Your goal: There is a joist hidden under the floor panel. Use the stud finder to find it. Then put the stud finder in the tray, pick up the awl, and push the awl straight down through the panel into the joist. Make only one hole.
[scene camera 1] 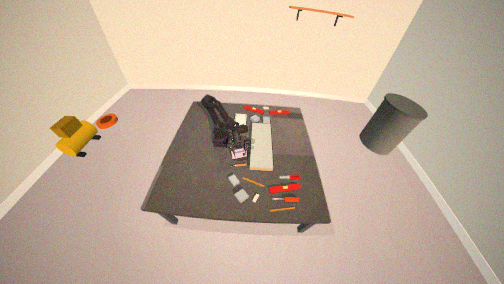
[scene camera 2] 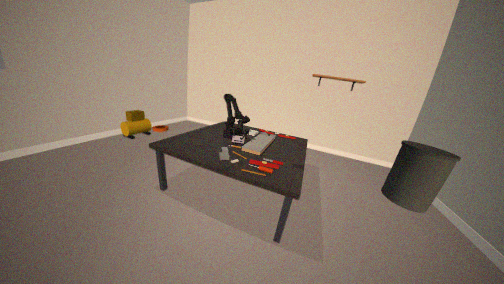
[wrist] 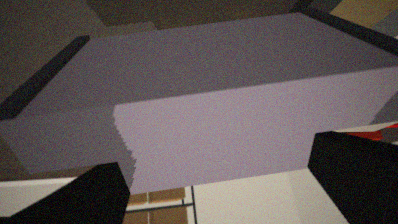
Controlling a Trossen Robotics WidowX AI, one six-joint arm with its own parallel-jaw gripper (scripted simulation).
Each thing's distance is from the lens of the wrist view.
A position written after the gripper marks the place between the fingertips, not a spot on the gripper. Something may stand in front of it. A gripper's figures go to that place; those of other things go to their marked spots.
gripper (wrist: 213, 146): 12 cm
stud finder (wrist: 186, 106): 6 cm
